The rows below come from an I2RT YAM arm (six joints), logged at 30 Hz.
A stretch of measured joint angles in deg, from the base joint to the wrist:
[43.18 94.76 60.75 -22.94 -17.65 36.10]
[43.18 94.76 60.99 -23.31 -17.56 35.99]
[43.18 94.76 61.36 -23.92 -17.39 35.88]
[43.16 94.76 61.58 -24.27 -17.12 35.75]
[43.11 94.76 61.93 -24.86 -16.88 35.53]
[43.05 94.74 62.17 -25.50 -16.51 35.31]
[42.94 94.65 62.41 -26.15 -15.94 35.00]
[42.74 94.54 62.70 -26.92 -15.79 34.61]
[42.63 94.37 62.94 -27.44 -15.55 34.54]
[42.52 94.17 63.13 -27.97 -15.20 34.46]
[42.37 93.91 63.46 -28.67 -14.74 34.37]
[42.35 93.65 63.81 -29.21 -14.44 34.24]
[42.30 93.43 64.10 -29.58 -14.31 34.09]
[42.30 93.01 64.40 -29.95 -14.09 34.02]
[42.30 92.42 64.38 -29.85 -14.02 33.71]
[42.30 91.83 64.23 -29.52 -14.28 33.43]
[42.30 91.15 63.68 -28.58 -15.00 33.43]
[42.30 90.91 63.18 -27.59 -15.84 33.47]
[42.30 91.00 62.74 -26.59 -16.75 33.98]
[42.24 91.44 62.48 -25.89 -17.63 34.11]
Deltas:
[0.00 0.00 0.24 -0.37 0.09 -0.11]
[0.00 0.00 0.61 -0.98 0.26 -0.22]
[-0.02 0.00 0.83 -1.33 0.53 -0.35]
[-0.07 0.00 1.18 -1.92 0.77 -0.57]
[-0.13 -0.02 1.42 -2.56 1.14 -0.79]
[-0.24 -0.11 1.66 -3.21 1.71 -1.10]
[-0.44 -0.22 1.95 -3.98 1.86 -1.49]
[-0.55 -0.39 2.19 -4.50 2.10 -1.56]
[-0.66 -0.59 2.38 -5.03 2.45 -1.64]
[-0.81 -0.85 2.71 -5.73 2.91 -1.73]
[-0.83 -1.11 3.06 -6.27 3.21 -1.86]
[-0.88 -1.33 3.35 -6.64 3.34 -2.01]
[-0.88 -1.75 3.65 -7.01 3.56 -2.08]
[-0.88 -2.34 3.63 -6.91 3.63 -2.39]
[-0.88 -2.93 3.48 -6.58 3.37 -2.67]
[-0.88 -3.61 2.93 -5.64 2.65 -2.67]
[-0.88 -3.85 2.43 -4.65 1.81 -2.63]
[-0.88 -3.76 1.99 -3.65 0.90 -2.12]
[-0.94 -3.32 1.73 -2.95 0.02 -1.99]

